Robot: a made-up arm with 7 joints. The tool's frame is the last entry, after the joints.
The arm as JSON. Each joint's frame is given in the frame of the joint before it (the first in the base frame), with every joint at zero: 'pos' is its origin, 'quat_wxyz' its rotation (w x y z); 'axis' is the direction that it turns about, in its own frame. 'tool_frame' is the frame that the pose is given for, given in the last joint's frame.
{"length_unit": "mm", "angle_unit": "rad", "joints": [
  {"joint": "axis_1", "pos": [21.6, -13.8, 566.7], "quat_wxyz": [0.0, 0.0, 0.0, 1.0], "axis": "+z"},
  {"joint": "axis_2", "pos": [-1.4, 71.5, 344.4], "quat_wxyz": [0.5, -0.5, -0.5, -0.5], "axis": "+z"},
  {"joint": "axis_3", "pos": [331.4, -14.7, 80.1], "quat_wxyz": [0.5, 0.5, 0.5, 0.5], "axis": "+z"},
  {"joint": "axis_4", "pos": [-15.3, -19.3, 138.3], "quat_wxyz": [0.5, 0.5, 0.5, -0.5], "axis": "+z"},
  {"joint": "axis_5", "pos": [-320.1, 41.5, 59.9], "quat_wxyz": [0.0, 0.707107, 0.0, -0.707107], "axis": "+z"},
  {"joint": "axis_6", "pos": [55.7, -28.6, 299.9], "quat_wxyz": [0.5, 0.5, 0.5, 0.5], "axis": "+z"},
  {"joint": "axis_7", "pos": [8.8, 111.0, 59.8], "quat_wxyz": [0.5, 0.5, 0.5, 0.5], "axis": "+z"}
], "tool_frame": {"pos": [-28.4, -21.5, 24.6], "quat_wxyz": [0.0, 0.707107, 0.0, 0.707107]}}
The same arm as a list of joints. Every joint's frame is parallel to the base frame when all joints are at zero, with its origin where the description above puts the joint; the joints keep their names.
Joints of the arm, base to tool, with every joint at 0 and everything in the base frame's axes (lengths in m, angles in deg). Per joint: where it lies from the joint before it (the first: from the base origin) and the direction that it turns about. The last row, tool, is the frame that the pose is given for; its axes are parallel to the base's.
axis_1: axis +z offset 0.0216 -0.0138 0.5667
axis_2: axis -y offset 0.0014 -0.0715 0.3444
axis_3: axis +z offset 0.0147 -0.0801 0.3314
axis_4: axis +y offset 0.0153 0.0193 0.1383
axis_5: axis +z offset -0.0415 0.0599 0.3201
axis_6: axis -y offset -0.0286 -0.0557 0.2999
axis_7: axis +x offset 0.0088 -0.0598 0.1110
tool: offset 0.0246 0.0215 -0.0284

